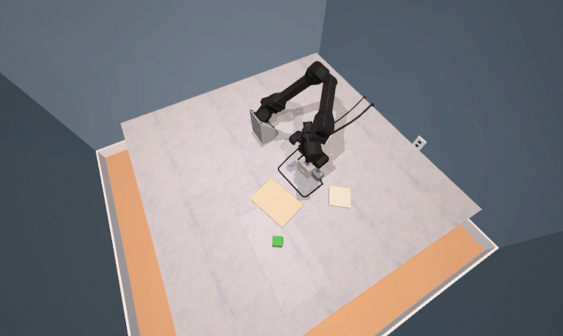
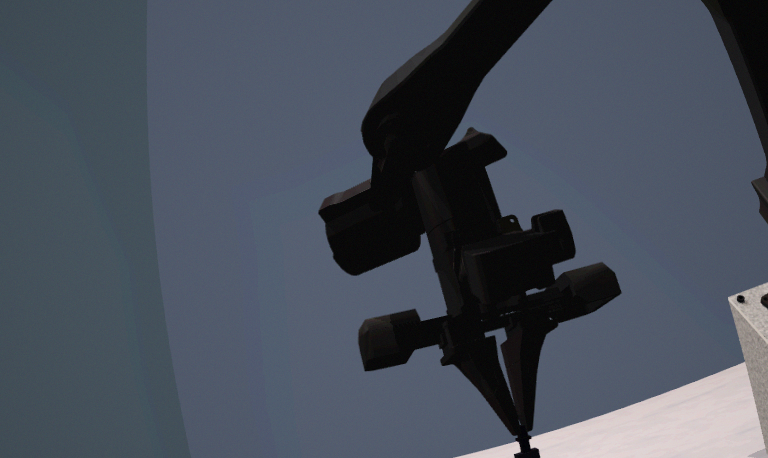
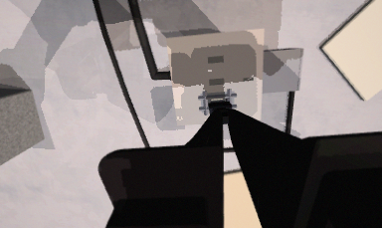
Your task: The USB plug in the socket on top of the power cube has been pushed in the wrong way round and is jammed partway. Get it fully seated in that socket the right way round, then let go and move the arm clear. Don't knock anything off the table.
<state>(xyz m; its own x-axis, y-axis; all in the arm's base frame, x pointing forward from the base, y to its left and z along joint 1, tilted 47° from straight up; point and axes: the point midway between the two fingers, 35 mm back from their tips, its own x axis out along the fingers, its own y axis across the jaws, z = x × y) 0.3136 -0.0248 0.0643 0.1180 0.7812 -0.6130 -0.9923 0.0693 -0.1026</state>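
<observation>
Now: the USB plug 20 mm below my gripper tip. From my gripper tip the other things lie so: tan sheet: 210 mm to the right, 110 mm below, 40 mm ahead; then green block: 310 mm to the right, 180 mm ahead, 100 mm below.
</observation>
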